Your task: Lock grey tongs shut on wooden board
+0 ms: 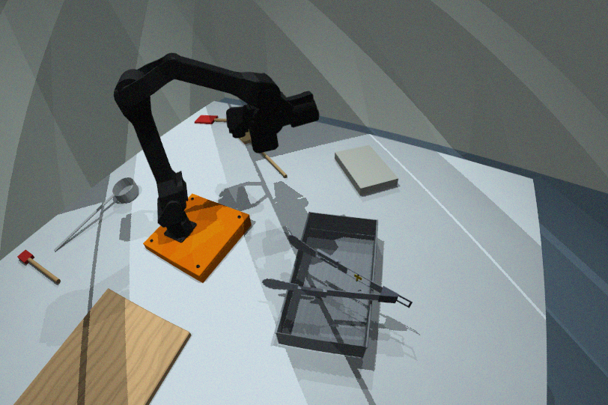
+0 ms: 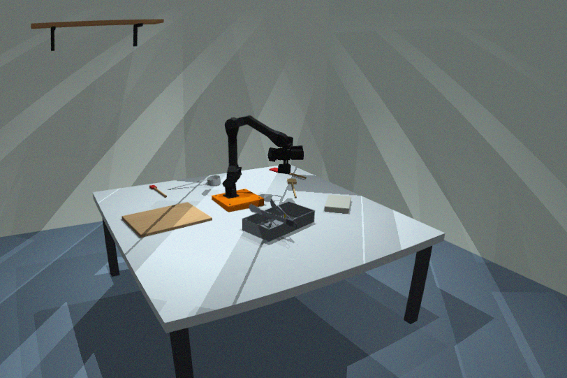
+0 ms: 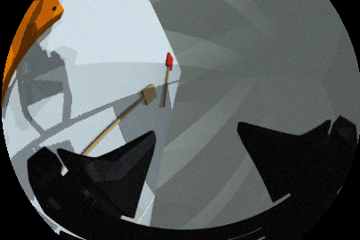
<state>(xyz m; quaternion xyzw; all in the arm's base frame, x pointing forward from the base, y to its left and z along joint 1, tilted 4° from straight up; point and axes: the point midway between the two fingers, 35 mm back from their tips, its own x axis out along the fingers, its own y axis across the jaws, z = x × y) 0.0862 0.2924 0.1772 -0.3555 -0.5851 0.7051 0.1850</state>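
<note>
The roasting tin lies 33 cm ahead of my gripper tip, 28 cm to the right of it and 18 cm below it. Also, from my gripper tip: beige block: 28 cm ahead, 12 cm to the left, 20 cm below; then wooden board: 2 cm ahead, 70 cm to the right, 20 cm below; then red spatula: 32 cm behind, 21 cm to the left, 20 cm below.
</note>
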